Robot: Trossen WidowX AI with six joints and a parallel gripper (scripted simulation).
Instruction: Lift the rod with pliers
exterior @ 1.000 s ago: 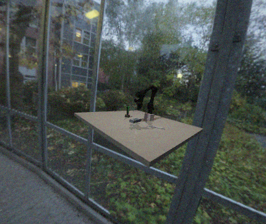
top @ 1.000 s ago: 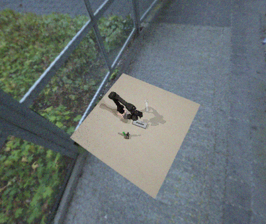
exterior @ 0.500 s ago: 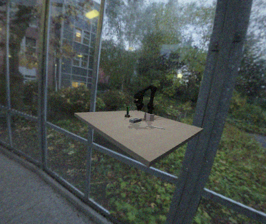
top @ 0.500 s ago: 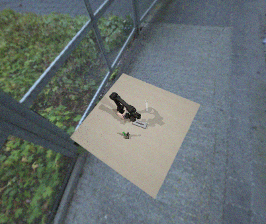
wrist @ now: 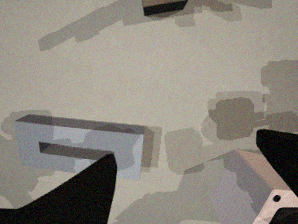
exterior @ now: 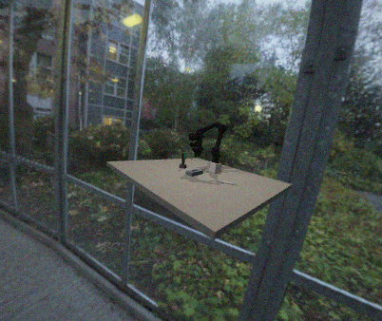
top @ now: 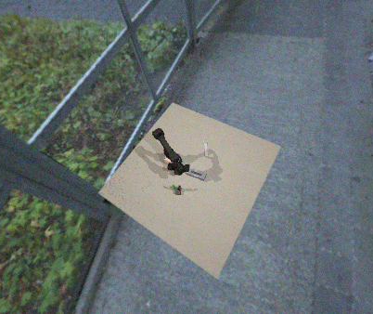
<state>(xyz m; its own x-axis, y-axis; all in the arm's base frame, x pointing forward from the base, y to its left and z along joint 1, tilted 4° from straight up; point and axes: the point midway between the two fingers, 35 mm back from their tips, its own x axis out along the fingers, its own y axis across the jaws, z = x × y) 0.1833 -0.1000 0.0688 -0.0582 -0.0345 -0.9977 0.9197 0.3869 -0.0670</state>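
Right now my gripper tip is 14 cm to the left of the dark holster, 13 cm above it and 4 cm short of it. Round my gripper tip: grey block: 12 cm below, 11 cm ahead, 9 cm to the left; white bar: 41 cm to the left, 14 cm below, 3 cm ahead; dark rod: 13 cm below, 11 cm ahead, 9 cm to the left.
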